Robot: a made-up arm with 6 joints. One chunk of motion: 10 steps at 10 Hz.
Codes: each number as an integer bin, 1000 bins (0 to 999) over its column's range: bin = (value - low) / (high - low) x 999, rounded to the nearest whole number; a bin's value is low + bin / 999 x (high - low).
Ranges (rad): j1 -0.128..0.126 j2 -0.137..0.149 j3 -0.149..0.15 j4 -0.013..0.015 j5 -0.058..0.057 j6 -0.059..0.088
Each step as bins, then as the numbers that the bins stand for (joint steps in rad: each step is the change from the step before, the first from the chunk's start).
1 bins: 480 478 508 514 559 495
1 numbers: -0.00596 -0.00016 0.00304 0.00141 0.00635 0.01384
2 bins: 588 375 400 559 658 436
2 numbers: 0.02150 -0.02964 -0.02928 0.00267 0.01775 0.00516
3 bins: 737 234 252 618 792 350
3 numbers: 0.05939 -0.07001 -0.07358 0.00432 0.03317 -0.00750
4 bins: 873 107 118 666 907 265
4 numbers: 0.09396 -0.10637 -0.11368 0.00567 0.04641 -0.02001
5 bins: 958 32 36 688 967 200
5 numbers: 0.11558 -0.12784 -0.13823 0.00628 0.05332 -0.02957
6 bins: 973 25 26 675 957 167
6 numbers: 0.11939 -0.12984 -0.14122 0.00592 0.05217 -0.03443
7 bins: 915 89 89 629 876 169
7 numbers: 0.10464 -0.11152 -0.12236 0.00463 0.04284 -0.03413
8 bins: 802 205 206 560 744 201
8 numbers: 0.07591 -0.07831 -0.08734 0.00270 0.02765 -0.02942
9 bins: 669 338 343 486 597 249
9 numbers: 0.04210 -0.04024 -0.04634 0.00062 0.01072 -0.02236
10 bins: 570 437 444 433 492 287
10 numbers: 0.01692 -0.01189 -0.01611 -0.00086 -0.00136 -0.01677
